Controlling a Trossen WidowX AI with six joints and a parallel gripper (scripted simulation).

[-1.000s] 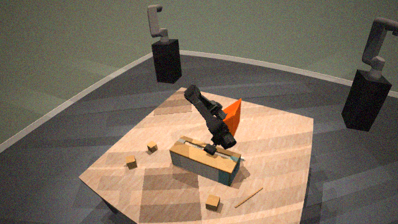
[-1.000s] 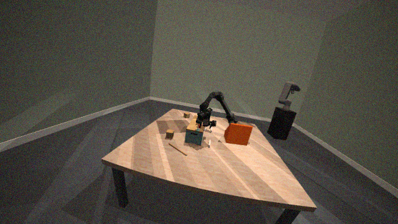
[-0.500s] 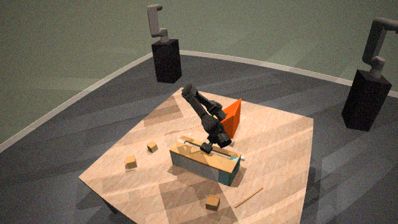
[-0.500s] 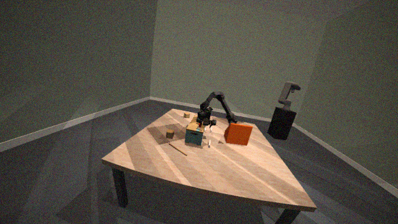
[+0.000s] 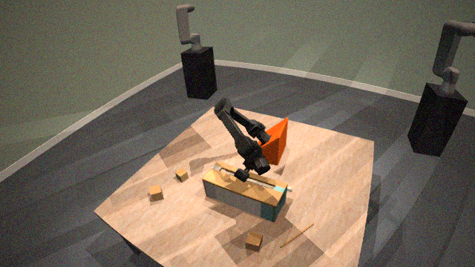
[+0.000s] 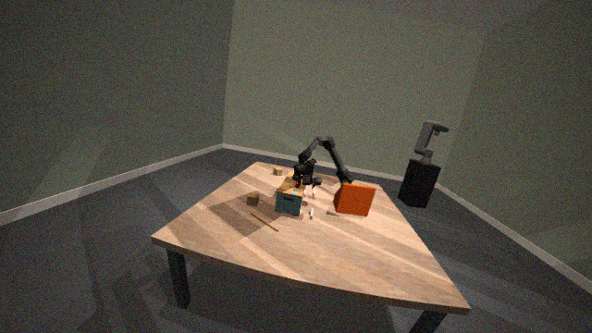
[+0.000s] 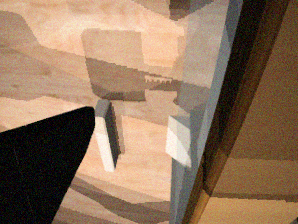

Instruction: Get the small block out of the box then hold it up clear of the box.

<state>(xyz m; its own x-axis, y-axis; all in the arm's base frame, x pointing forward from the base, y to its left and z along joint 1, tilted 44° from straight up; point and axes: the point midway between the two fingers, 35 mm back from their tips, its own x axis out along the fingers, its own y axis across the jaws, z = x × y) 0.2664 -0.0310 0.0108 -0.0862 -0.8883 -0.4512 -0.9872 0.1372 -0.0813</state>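
Now: gripper tip 50 mm short of the red block and 30 mm to the left of it. The rest, counted from my gripper tip: thin stick 220 mm ahead, 330 mm to the left, 80 mm below; then long box 40 mm ahead, 30 mm to the left, 20 mm below.
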